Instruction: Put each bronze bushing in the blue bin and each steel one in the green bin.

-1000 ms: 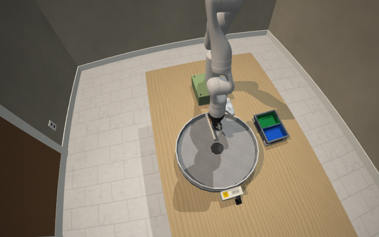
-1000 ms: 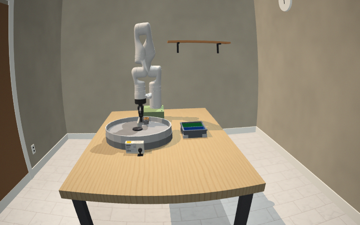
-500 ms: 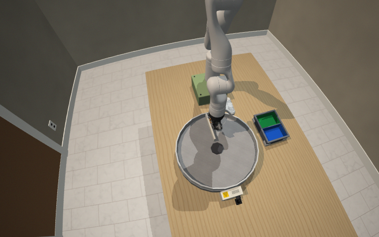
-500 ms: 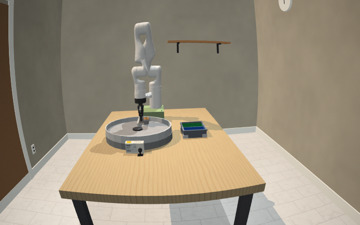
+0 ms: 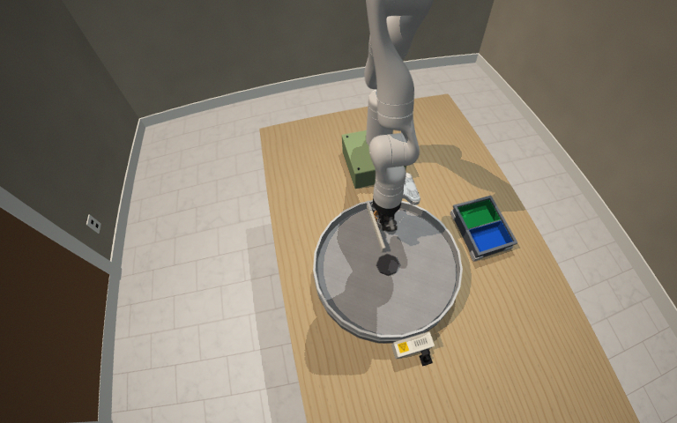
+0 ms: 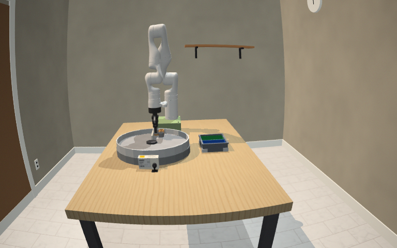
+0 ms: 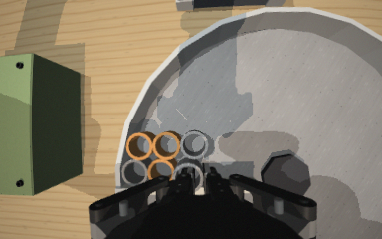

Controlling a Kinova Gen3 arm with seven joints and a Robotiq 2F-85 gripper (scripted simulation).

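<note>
Right now my hand is 40 mm short of the blue bin, 330 mm to the right of it and 70 mm above it. Also, from my hand: turntable (110 mm ahead, 10 mm to the right, 40 mm below).
</note>
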